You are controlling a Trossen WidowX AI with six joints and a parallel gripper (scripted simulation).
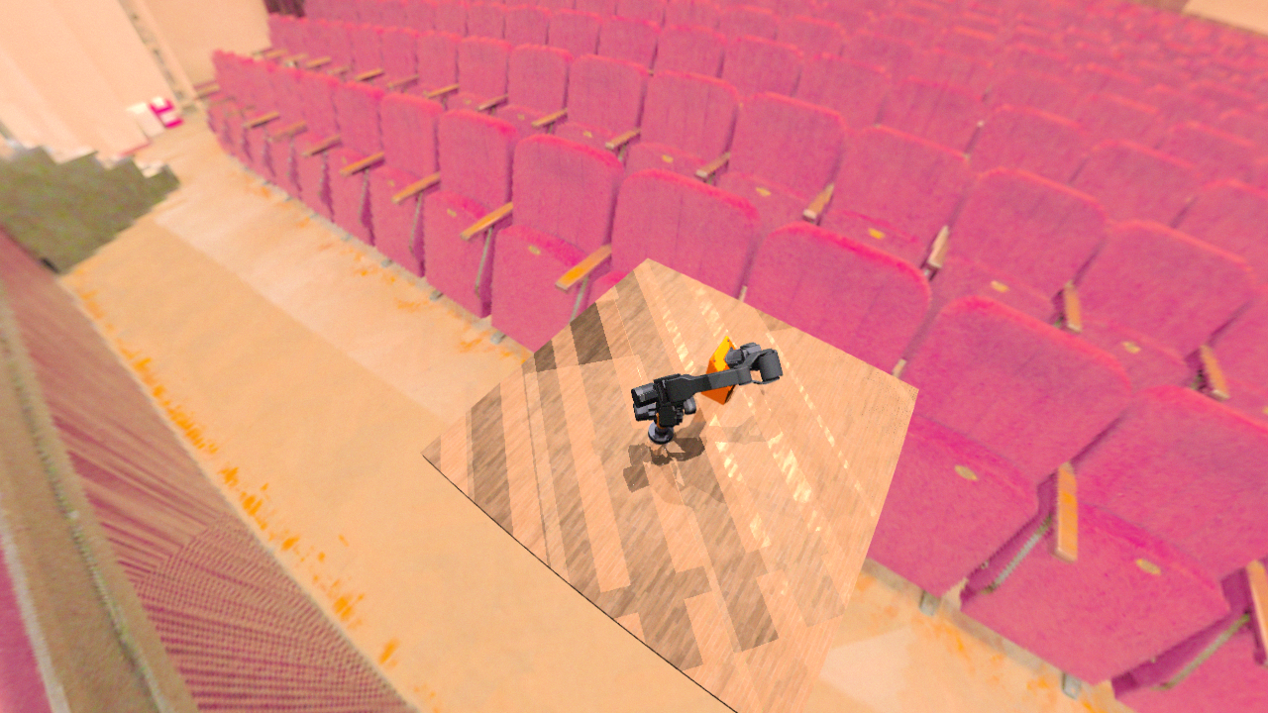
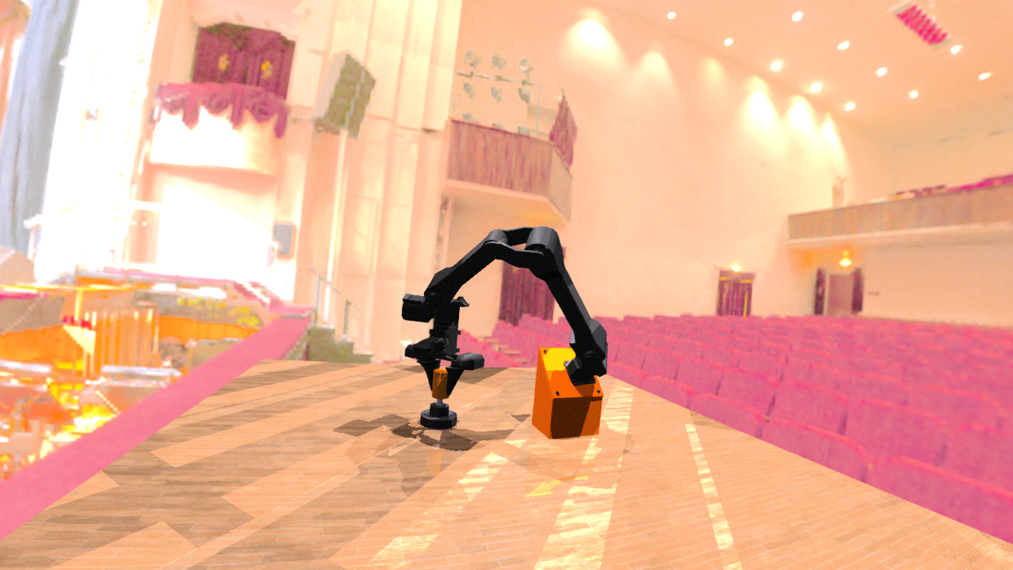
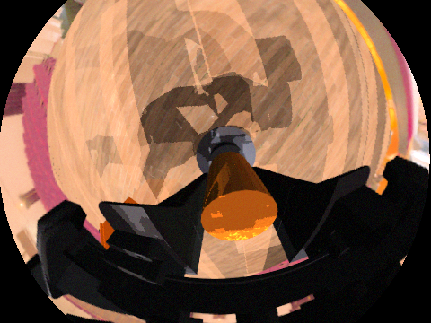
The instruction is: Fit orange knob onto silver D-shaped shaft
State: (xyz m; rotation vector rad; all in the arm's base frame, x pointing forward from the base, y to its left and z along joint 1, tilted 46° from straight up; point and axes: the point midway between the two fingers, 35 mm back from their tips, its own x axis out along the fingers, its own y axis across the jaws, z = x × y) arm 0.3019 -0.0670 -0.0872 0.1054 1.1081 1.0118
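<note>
Right now my gripper tip is 3 cm below the orange knob. Also, from my gripper tip: round pedestal: 4 cm below.
</note>
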